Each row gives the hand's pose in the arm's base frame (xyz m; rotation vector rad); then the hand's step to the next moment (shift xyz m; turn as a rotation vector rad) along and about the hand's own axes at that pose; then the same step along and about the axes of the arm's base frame.
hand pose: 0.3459 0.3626 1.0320 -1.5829 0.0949 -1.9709
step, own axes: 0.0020 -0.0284 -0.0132 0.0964 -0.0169 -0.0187
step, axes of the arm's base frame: -0.0237 0.0181 0.0097 -0.0341 -0.0392 0.0850
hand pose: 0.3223 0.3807 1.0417 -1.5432 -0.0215 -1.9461
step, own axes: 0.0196 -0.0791 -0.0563 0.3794 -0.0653 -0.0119
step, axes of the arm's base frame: -0.0894 0.0313 0.0289 -0.0801 -0.1311 0.3532
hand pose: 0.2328 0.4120 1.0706 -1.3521 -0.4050 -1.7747
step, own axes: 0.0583 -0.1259 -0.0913 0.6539 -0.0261 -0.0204
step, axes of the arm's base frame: -0.1584 -0.0133 0.0481 -0.0710 -0.2768 0.5891
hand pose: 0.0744 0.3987 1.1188 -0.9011 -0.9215 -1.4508
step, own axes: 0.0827 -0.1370 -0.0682 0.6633 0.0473 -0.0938
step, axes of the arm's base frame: -0.1443 -0.0878 0.0416 -0.0007 -0.3518 0.5721
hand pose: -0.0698 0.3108 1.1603 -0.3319 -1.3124 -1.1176
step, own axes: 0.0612 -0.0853 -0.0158 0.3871 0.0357 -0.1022
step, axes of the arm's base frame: -0.0669 -0.0807 0.0168 0.0342 -0.2370 0.3228
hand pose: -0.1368 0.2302 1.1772 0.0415 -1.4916 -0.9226
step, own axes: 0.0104 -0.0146 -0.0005 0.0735 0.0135 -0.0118
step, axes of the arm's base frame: -0.0087 -0.0157 0.0004 0.0033 -0.0366 0.0661
